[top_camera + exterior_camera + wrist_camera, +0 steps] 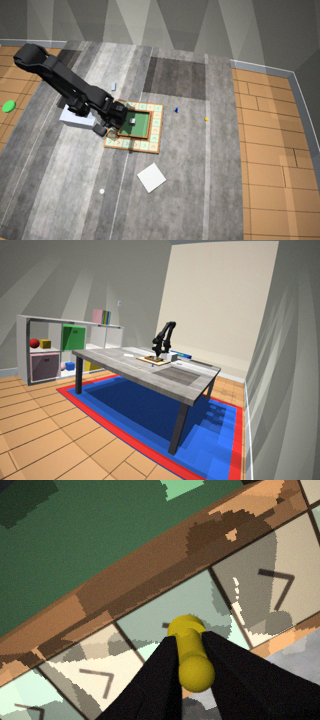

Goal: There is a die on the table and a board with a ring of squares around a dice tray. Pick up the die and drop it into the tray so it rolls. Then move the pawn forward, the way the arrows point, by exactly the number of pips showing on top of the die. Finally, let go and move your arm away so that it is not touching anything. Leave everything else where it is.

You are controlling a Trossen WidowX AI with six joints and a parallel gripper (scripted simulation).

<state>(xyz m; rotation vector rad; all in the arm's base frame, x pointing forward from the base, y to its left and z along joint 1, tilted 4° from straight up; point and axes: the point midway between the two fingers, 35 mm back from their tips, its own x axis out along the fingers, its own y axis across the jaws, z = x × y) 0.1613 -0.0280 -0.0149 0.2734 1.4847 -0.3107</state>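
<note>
My gripper tip is 1 cm below the yellow pawn. The rest, counted from my gripper tip: white disc 33 cm to the right, 2 cm below, 2 cm ahead; white card 24 cm ahead, 23 cm to the right, 2 cm below; die 10 cm ahead, 3 cm to the left.
</note>
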